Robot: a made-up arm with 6 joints. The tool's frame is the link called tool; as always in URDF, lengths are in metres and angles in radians. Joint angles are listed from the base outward.
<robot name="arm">
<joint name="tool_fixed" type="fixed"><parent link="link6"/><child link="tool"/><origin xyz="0 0 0"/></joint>
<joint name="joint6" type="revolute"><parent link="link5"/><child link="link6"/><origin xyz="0.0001 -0.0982 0" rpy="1.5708 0 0"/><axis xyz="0 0 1"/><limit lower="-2.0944" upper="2.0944"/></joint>
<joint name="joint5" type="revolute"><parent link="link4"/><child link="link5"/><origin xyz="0 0 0" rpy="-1.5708 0 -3.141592"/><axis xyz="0 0 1"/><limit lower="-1.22" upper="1.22"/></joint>
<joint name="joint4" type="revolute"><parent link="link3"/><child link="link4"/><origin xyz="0.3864 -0.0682 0" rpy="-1.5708 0 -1.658"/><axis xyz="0 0 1"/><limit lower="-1.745" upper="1.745"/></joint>
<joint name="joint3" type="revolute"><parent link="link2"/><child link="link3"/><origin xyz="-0.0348 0.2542 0" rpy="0 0 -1.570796"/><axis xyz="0 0 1"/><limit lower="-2.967" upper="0"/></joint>
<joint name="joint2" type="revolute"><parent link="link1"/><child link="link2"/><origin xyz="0 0 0" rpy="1.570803 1.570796 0"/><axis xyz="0 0 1"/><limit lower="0" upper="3.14"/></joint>
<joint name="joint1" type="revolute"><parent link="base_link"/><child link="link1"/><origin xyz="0 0 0.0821" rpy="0 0 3.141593"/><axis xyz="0 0 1"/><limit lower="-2.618" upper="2.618"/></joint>
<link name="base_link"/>
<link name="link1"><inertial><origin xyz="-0.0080 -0.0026 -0.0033"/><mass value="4.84"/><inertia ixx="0.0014" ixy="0" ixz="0" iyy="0.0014" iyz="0" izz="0.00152"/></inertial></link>
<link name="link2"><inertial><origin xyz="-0.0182 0.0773 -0.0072"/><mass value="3.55"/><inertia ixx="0.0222" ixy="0.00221" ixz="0" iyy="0.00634" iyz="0" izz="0.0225"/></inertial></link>
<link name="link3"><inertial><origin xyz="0.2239 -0.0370 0.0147"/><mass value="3.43"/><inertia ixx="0.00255" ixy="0.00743" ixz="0" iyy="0.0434" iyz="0" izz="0.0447"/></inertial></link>
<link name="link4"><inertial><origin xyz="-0.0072 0.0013 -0.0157"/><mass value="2.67"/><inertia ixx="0.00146" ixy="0" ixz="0" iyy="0.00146" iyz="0" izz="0.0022"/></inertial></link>
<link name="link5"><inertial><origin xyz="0.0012 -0.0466 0.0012"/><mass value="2.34"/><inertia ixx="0.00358" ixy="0" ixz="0" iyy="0.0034" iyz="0" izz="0.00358"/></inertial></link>
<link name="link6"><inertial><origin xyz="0.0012 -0.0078 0.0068"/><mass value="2.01"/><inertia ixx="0.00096" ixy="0" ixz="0" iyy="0.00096" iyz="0" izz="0.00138"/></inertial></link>
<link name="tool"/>
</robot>
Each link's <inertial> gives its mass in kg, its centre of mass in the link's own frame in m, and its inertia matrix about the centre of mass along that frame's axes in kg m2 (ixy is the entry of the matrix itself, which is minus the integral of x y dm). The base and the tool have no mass. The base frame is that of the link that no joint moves.
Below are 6 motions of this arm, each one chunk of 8 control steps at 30 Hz.
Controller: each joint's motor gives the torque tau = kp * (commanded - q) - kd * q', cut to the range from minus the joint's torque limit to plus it. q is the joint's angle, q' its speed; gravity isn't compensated. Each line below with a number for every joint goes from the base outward.
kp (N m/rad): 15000 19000 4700 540 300 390
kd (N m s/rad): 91 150 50 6.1 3.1 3.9
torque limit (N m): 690 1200 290 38 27 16
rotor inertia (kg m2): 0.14 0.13 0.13 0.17 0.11 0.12
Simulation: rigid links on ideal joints. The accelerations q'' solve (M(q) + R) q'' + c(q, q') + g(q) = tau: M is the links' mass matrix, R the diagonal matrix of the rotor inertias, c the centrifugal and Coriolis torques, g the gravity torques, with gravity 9.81 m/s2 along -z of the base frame. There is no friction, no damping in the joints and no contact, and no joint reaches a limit. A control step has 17 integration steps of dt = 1/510 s. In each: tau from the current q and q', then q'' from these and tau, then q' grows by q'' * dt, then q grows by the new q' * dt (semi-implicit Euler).
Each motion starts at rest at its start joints. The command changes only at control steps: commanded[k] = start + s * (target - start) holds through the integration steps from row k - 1 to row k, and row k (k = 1, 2, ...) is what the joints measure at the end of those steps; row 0 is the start. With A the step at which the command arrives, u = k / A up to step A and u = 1 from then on. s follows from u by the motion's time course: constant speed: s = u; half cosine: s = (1 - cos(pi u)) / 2; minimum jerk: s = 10 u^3 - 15 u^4 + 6 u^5; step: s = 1 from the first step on.
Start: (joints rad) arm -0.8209 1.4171 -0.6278 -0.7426 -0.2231 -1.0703
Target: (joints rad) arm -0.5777 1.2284 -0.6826 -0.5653 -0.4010 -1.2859
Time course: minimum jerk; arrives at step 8
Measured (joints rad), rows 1 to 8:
1: -0.8161 1.4156 -0.6227 -0.7401 -0.2208 -1.0738
2: -0.7915 1.3994 -0.6241 -0.7252 -0.2200 -1.0942
3: -0.7459 1.3657 -0.6394 -0.6921 -0.2551 -1.1364
4: -0.6883 1.3221 -0.6581 -0.6491 -0.3204 -1.1893
5: -0.6339 1.2792 -0.6722 -0.6087 -0.3756 -1.2388
6: -0.5951 1.2473 -0.6794 -0.5792 -0.4018 -1.2738
7: -0.5780 1.2317 -0.6803 -0.5652 -0.4070 -1.2885
8: -0.5774 1.2296 -0.6770 -0.5647 -0.3989 -1.2873

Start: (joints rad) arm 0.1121 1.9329 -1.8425 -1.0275 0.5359 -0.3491
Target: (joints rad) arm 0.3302 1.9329 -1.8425 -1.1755 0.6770 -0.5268
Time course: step
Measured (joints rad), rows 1 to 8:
1: 0.2737 1.9374 -1.8370 -1.1640 0.7530 -0.4170
2: 0.4343 1.9383 -1.8272 -1.2076 0.7891 -0.5704
3: 0.3201 1.9377 -1.8330 -1.1373 0.5008 -0.6158
4: 0.3199 1.9347 -1.8388 -1.1779 0.5523 -0.5278
5: 0.3425 1.9343 -1.8377 -1.1827 0.7208 -0.4991
6: 0.3201 1.9364 -1.8321 -1.1661 0.7232 -0.5349
7: 0.3344 1.9364 -1.8320 -1.1698 0.6835 -0.5325
8: 0.3302 1.9353 -1.8358 -1.1713 0.6499 -0.5231

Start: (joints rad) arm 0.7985 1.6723 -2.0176 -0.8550 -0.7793 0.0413
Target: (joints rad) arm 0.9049 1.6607 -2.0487 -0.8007 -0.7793 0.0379
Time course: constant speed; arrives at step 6
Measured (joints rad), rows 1 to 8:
1: 0.8225 1.6725 -2.0160 -0.8468 -0.7729 0.0409
2: 0.8381 1.6710 -2.0193 -0.8408 -0.7774 0.0403
3: 0.8566 1.6679 -2.0276 -0.8296 -0.7780 0.0396
4: 0.8740 1.6654 -2.0343 -0.8188 -0.7810 0.0389
5: 0.8918 1.6640 -2.0384 -0.8105 -0.7810 0.0384
6: 0.9095 1.6624 -2.0425 -0.8026 -0.7779 0.0379
7: 0.9035 1.6618 -2.0444 -0.8022 -0.7845 0.0377
8: 0.9054 1.6626 -2.0427 -0.8016 -0.7784 0.0380

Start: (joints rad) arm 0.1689 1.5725 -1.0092 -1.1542 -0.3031 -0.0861
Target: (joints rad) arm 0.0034 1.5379 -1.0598 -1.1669 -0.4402 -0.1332
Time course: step
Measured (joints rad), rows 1 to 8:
1: -0.0270 1.5427 -1.0461 -1.1842 -0.4939 -0.1360
2: 0.0073 1.5324 -1.0867 -1.1431 -0.3861 -0.1441
3: 0.0017 1.5407 -1.0527 -1.1629 -0.4520 -0.1298
4: 0.0050 1.5430 -1.0387 -1.1807 -0.4454 -0.1300
5: 0.0025 1.5396 -1.0526 -1.1717 -0.4235 -0.1349
6: 0.0034 1.5387 -1.0576 -1.1621 -0.4308 -0.1333
7: 0.0036 1.5401 -1.0520 -1.1677 -0.4436 -0.1324
8: 0.0035 1.5404 -1.0503 -1.1715 -0.4366 -0.1331

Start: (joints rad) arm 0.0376 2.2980 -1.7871 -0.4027 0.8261 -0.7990
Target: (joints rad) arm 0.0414 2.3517 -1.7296 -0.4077 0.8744 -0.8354
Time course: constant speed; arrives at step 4
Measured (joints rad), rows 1 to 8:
1: 0.0389 2.3136 -1.7712 -0.4070 0.8259 -0.8084
2: 0.0399 2.3321 -1.7418 -0.4034 0.8493 -0.8206
3: 0.0406 2.3450 -1.7269 -0.4005 0.8800 -0.8284
4: 0.0417 2.3562 -1.7194 -0.4059 0.8837 -0.8368
5: 0.0413 2.3564 -1.7169 -0.4048 0.8788 -0.8374
6: 0.0414 2.3539 -1.7244 -0.4050 0.8761 -0.8344
7: 0.0415 2.3537 -1.7259 -0.4076 0.8712 -0.8352
8: 0.0414 2.3548 -1.7226 -0.4066 0.8733 -0.8360

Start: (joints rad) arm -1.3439 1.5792 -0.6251 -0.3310 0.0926 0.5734
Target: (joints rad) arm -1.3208 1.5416 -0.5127 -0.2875 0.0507 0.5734
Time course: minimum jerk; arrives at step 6
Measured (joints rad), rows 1 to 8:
1: -1.3429 1.5794 -0.6165 -0.3295 0.0906 0.5734
2: -1.3382 1.5733 -0.5943 -0.3214 0.0866 0.5735
3: -1.3311 1.5626 -0.5606 -0.3071 0.0733 0.5736
4: -1.3246 1.5519 -0.5260 -0.2932 0.0615 0.5737
5: -1.3211 1.5452 -0.5063 -0.2859 0.0614 0.5739
6: -1.3207 1.5434 -0.5050 -0.2860 0.0631 0.5739
7: -1.3208 1.5429 -0.5085 -0.2878 0.0554 0.5735
8: -1.3208 1.5429 -0.5087 -0.2876 0.0500 0.5734

